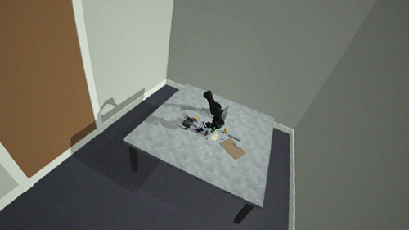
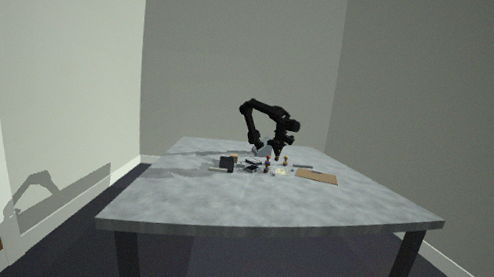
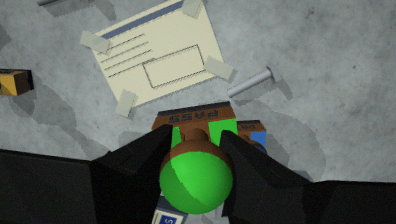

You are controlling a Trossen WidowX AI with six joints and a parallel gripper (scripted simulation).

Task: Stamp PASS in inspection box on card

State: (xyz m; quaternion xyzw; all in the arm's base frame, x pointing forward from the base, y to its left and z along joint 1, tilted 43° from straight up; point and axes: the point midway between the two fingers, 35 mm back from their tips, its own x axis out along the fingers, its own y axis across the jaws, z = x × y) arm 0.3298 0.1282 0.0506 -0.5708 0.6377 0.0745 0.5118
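The cream card is 20 mm behind my gripper tip, 40 mm to the left of it and 100 mm below it. Round my gripper tip: yellow stamp: 140 mm behind, 90 mm to the left, 80 mm below; then red stamp: 120 mm behind, 30 mm to the right, 80 mm below; then green stamp: right at my gripper tip.
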